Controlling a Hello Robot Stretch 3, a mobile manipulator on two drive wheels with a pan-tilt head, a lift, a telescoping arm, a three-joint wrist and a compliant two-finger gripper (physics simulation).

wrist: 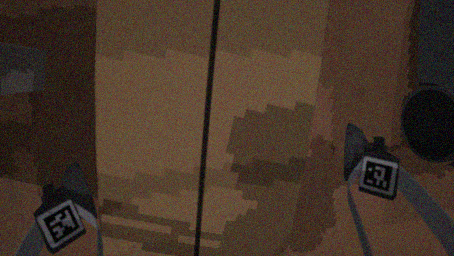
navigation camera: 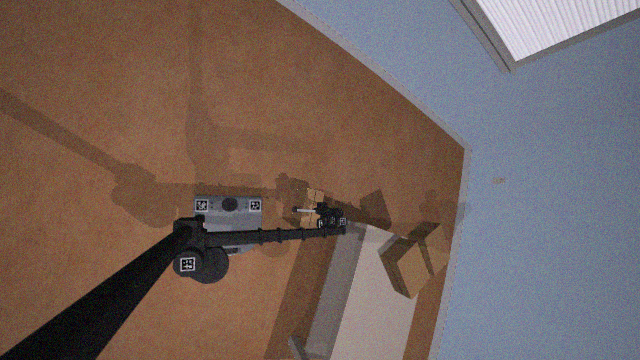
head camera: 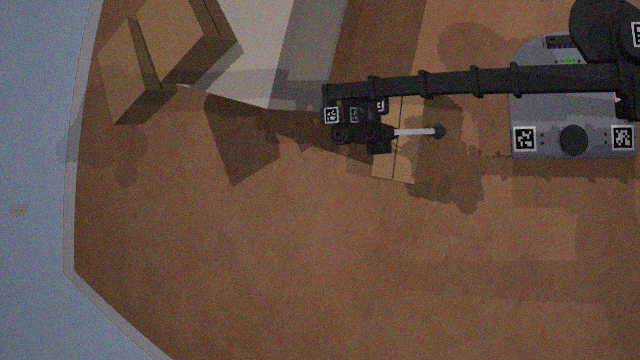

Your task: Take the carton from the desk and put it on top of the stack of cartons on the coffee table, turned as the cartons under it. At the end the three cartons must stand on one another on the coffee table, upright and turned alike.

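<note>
My gripper is open and points down over a tan carton with a dark seam along its top. In the wrist view the fingers stand wide, to the left and right of this carton; its height below them is hard to tell. The wrist hides part of it in the head view. Another tan carton is at the end of a white table top. A further carton shows close beside it; what it rests on is unclear.
The extended arm runs from the mast to the wrist. The robot's grey base stands beside the nearer carton. A grey strip borders the white top. A blue wall stands beyond the far cartons.
</note>
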